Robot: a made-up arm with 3 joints. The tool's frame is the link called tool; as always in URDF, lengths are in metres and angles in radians. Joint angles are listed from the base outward.
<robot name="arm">
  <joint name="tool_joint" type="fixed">
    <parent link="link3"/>
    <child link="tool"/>
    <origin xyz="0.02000 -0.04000 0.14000" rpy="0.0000 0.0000 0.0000"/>
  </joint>
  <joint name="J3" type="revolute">
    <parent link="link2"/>
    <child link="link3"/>
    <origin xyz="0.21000 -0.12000 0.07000" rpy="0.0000 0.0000 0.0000"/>
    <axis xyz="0 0 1"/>
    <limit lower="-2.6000" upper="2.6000"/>
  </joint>
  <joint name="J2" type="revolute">
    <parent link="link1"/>
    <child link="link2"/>
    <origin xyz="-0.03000 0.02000 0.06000" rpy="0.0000 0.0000 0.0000"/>
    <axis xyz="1 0 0"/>
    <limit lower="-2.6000" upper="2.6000"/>
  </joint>
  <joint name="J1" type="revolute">
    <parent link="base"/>
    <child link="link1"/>
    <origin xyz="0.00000 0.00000 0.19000" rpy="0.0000 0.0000 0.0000"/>
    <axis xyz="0 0 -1"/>
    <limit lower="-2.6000" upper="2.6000"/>
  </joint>
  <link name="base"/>
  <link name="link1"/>
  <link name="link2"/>
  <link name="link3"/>
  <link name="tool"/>
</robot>
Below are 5 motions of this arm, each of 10 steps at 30 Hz.
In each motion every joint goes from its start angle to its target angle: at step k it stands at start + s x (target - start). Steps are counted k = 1, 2, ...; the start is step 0. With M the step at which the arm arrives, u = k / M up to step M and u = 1 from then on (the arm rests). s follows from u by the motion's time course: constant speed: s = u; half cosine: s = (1 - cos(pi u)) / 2; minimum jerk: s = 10 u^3 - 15 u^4 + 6 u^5.
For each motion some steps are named. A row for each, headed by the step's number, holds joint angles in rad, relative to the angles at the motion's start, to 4 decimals.
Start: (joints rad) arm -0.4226 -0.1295 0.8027
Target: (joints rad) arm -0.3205 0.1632 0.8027
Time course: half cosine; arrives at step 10
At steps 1, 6, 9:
1: 0.0025 0.0072 0.0000
6: 0.0668 0.1916 0.0000
9: 0.0996 0.2855 0.0000

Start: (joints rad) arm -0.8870 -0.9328 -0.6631
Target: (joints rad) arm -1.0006 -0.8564 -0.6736
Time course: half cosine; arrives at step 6
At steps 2, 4, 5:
2: -0.0284 0.0191 -0.0026
4: -0.0852 0.0573 -0.0079
5: -0.1060 0.0713 -0.0098

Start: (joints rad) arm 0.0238 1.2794 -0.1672
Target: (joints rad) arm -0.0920 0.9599 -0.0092
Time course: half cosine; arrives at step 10
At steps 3, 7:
3: -0.0239 -0.0659 0.0326
7: -0.0919 -0.2536 0.1254

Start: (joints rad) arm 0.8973 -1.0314 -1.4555
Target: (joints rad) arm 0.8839 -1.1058 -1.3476
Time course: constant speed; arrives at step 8
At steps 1, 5, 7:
1: -0.0017 -0.0093 0.0135
5: -0.0084 -0.0465 0.0674
7: -0.0117 -0.0651 0.0944

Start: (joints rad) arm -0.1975 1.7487 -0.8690
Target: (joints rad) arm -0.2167 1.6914 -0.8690
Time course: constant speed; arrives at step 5
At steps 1, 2, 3, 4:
1: -0.0038 -0.0115 0.0000
2: -0.0077 -0.0229 0.0000
3: -0.0115 -0.0344 0.0000
4: -0.0154 -0.0458 0.0000

